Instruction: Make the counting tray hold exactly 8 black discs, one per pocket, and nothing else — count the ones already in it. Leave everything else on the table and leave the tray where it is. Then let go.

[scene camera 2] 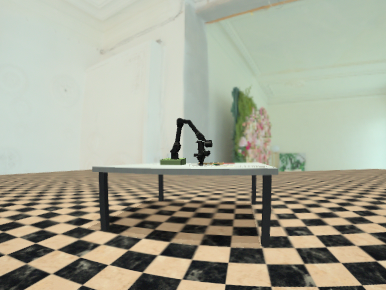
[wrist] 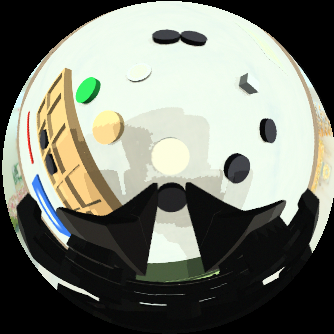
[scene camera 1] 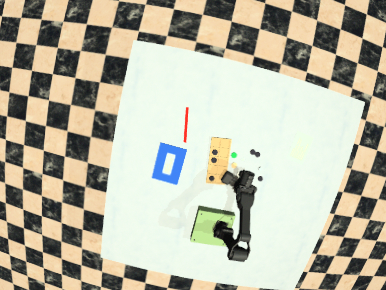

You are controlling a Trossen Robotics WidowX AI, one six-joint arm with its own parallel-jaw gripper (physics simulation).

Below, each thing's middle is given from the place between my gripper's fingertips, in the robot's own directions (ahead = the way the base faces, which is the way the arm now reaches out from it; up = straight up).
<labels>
Now: hand 6 cm short of the tan disc (wrist: 108, 125) and 5 cm to the right of it. From my hand the other things lie so: tan counting tray (scene camera 1: 222, 145) (5 cm ahead, 13 cm to the left).
</labels>
